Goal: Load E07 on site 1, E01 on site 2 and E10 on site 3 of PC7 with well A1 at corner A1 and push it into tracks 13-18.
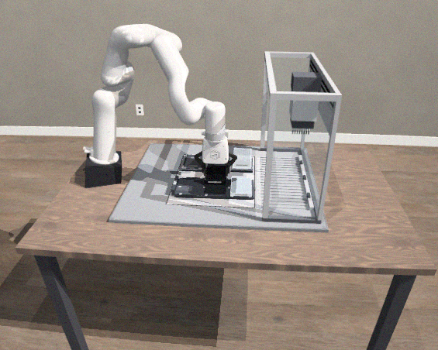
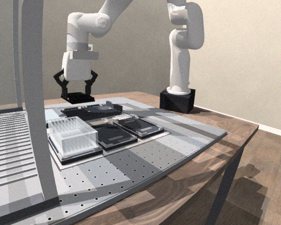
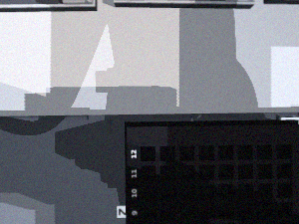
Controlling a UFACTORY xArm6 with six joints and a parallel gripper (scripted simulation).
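Now: hand 70 mm above the dark carrier PC7 and 10 mm past it. The rest, counted from my hand: black 96-well plate E01 (10 mm below); then corner mark (160 mm to the left, 70 mm below, 30 mm behind); then 384-well plate E10 (100 mm ahead, 70 mm below, 10 mm to the right).
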